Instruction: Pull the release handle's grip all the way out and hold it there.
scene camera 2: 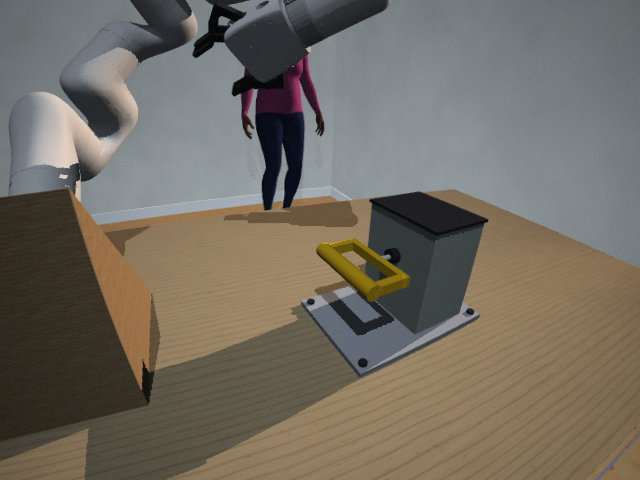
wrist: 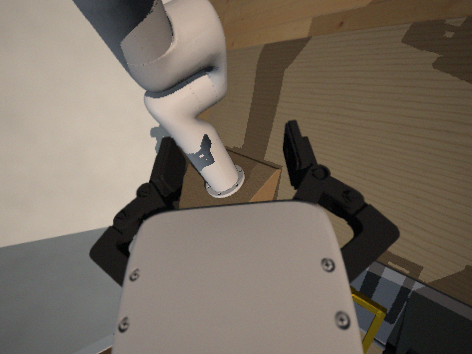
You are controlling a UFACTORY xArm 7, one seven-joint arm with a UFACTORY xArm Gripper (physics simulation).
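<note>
The release handle's yellow grip is a thick bar on a rectangular yellow frame. A short metal shaft with a black collar joins it to a grey housing with a black top. The handle stands out from the housing's face, above a light grey base plate. In the wrist view part of the yellow frame shows at the lower right, and the gripper body hides the rest. My gripper is open and empty, high above the table and well apart from the handle.
A wooden block carries the arm's base and stands at the left in the scene view. The base plate has dark bolts at its corners. A person in a pink top stands behind the table.
</note>
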